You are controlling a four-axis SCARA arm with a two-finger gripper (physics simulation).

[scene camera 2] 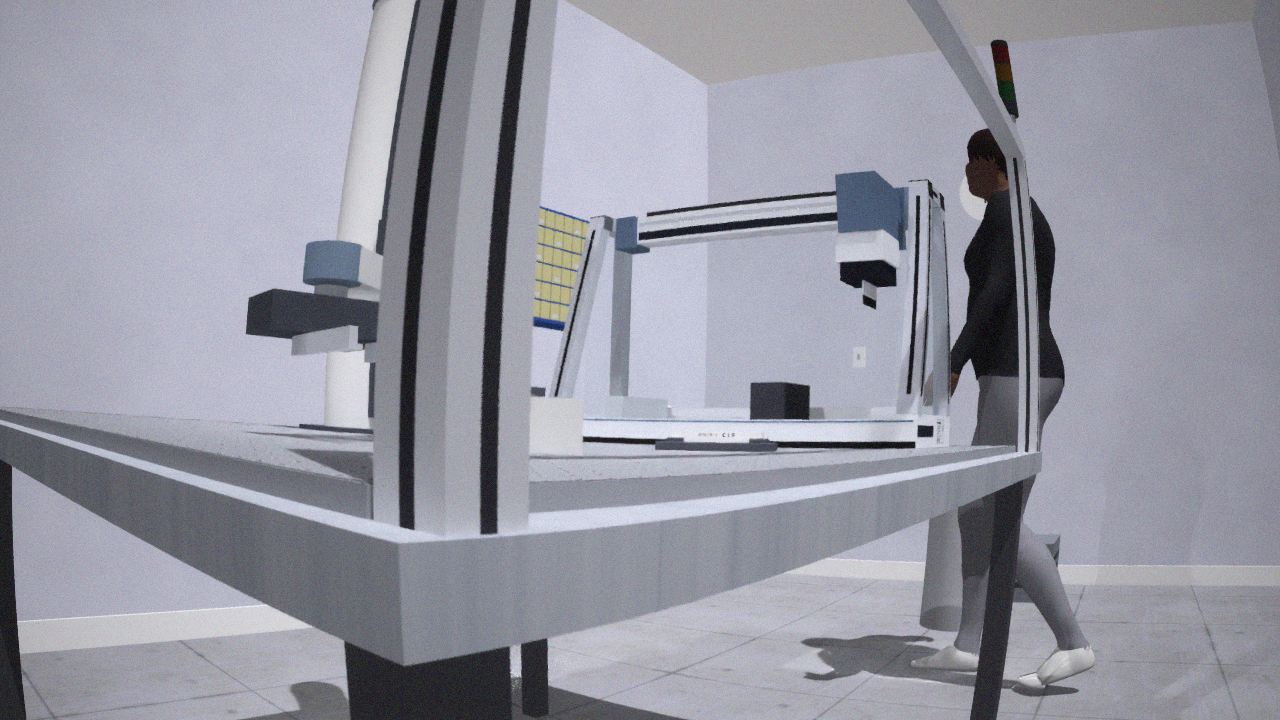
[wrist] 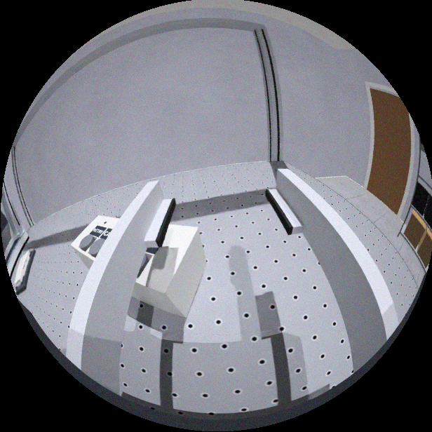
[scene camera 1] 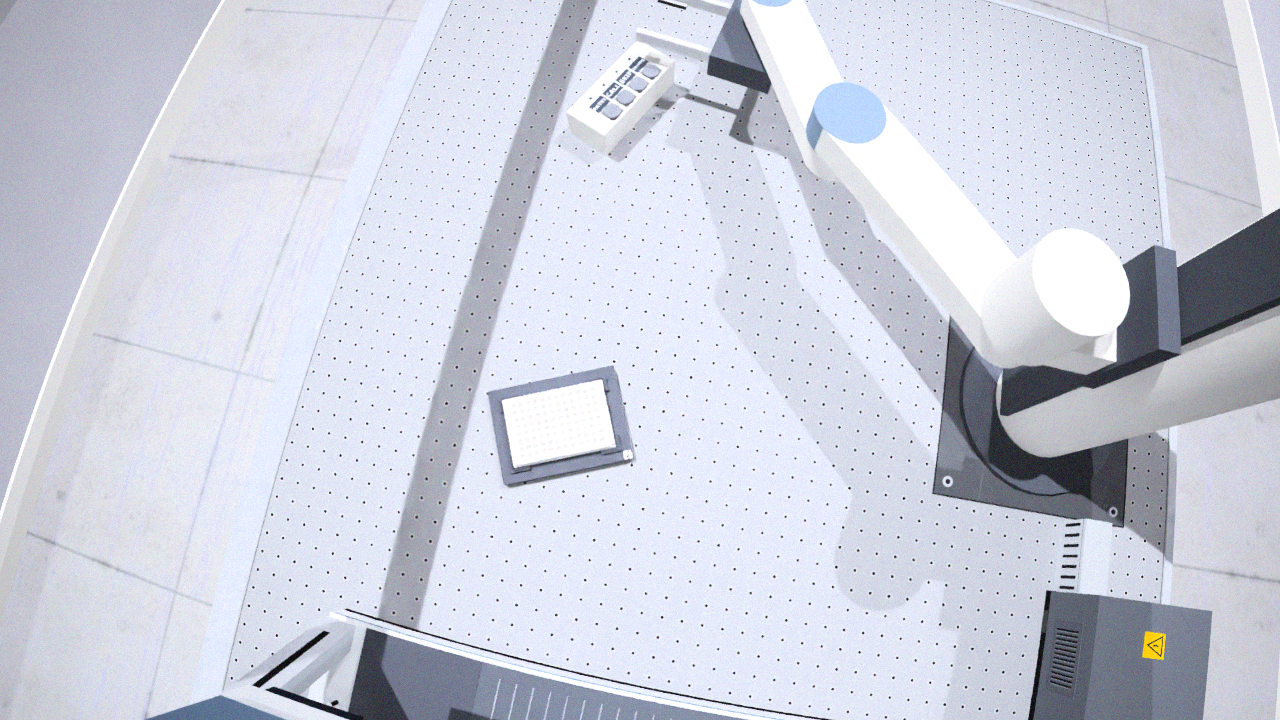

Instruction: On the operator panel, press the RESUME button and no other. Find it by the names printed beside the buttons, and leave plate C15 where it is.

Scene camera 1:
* plate C15: 570,421
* dark base plate: 968,484
